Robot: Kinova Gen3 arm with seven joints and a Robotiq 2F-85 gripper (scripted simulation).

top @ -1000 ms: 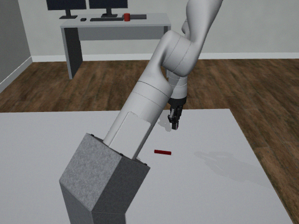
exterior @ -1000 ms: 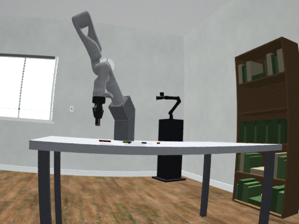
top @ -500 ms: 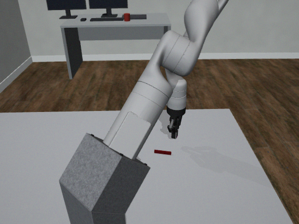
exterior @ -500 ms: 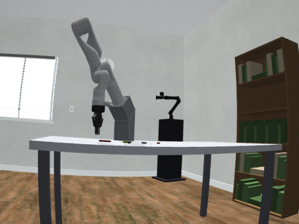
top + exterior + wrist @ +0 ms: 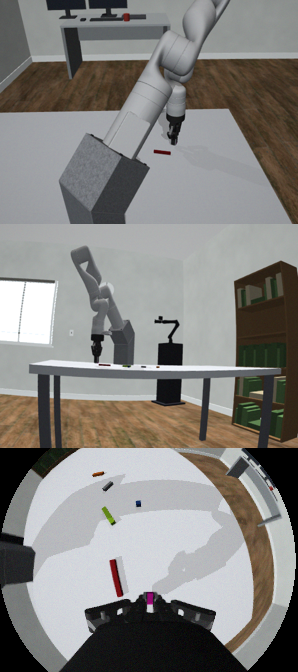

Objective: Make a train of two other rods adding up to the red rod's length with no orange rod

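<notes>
The magenta rod is 10 mm below my hand. The rest, counted from my hand: red rod: 60 mm to the left, 30 mm below, 30 mm behind; lime rod: 180 mm to the left, 30 mm below, 20 mm ahead; blue rod: 160 mm to the left, 90 mm ahead, 30 mm below.
</notes>
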